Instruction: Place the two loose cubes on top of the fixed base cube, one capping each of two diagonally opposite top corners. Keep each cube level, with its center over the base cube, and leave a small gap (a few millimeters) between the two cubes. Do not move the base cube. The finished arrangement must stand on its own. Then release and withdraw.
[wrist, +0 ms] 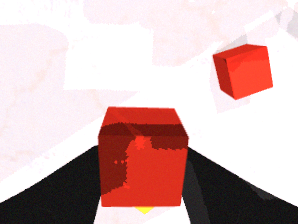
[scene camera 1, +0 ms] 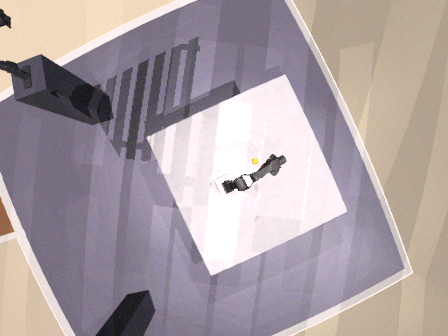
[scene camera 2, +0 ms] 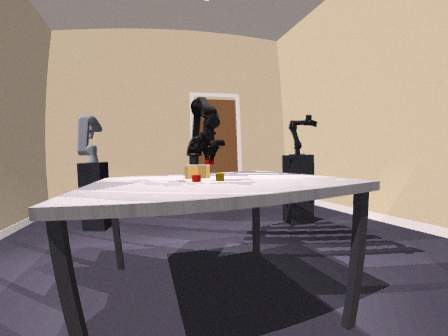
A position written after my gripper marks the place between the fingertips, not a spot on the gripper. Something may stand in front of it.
My gripper (wrist: 141, 155) holds a red cube (wrist: 142, 150). I also see a red cube (wrist: 242, 71).
